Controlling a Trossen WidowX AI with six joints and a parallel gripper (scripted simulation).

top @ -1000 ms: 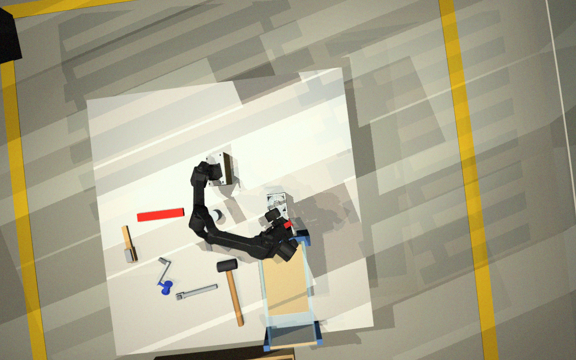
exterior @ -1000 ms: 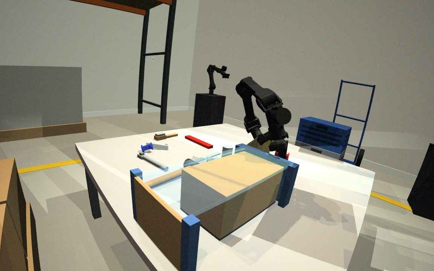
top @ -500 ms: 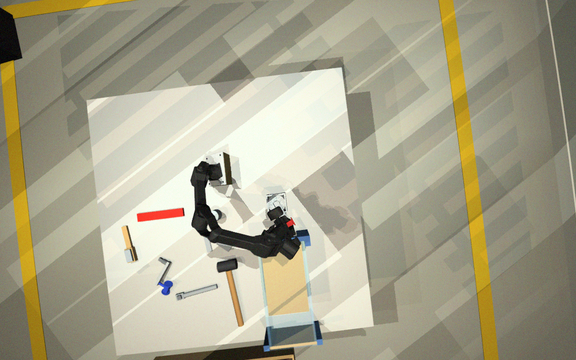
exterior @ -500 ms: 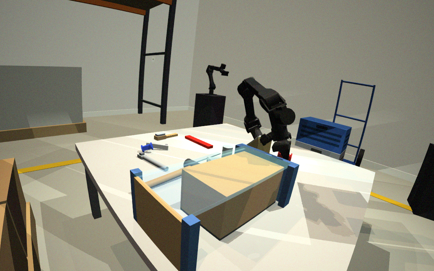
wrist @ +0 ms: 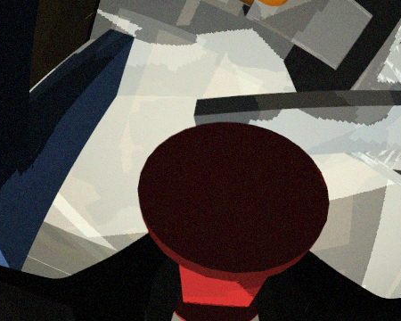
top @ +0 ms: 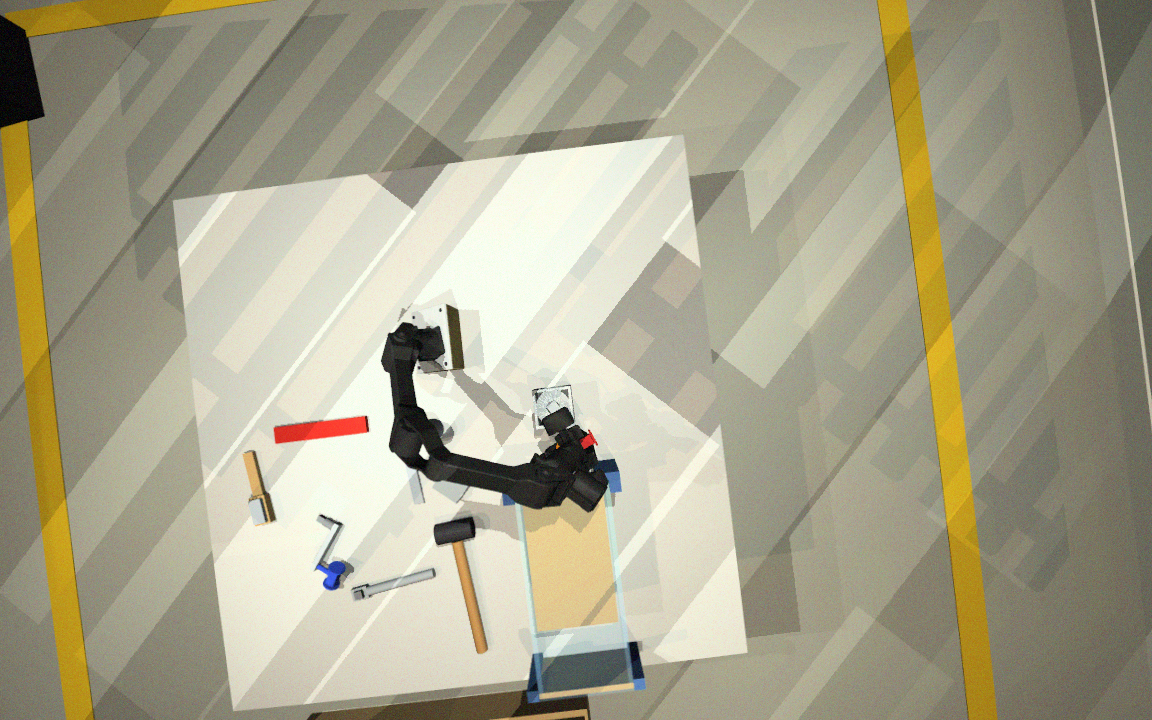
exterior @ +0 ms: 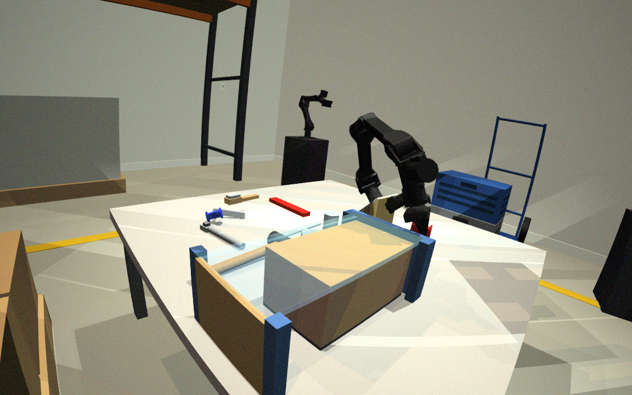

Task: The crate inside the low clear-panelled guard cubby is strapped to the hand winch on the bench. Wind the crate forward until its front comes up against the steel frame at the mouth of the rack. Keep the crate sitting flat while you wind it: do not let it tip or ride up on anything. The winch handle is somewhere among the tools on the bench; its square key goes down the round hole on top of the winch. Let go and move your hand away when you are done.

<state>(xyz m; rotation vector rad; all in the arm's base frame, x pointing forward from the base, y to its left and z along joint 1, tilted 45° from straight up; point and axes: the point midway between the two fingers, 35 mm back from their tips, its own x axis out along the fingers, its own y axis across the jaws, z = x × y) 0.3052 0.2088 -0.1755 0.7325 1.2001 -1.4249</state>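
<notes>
My gripper tip is 3 cm to the left of the red-knobbed winch handle, 3 cm past it and 3 cm above it. Also, from my gripper tip: clear-panelled cubby (32 cm ahead, 11 cm to the right, 2 cm below); winch (10 cm below, 10 cm behind, 7 cm to the right); red knob (1 cm to the right).
</notes>
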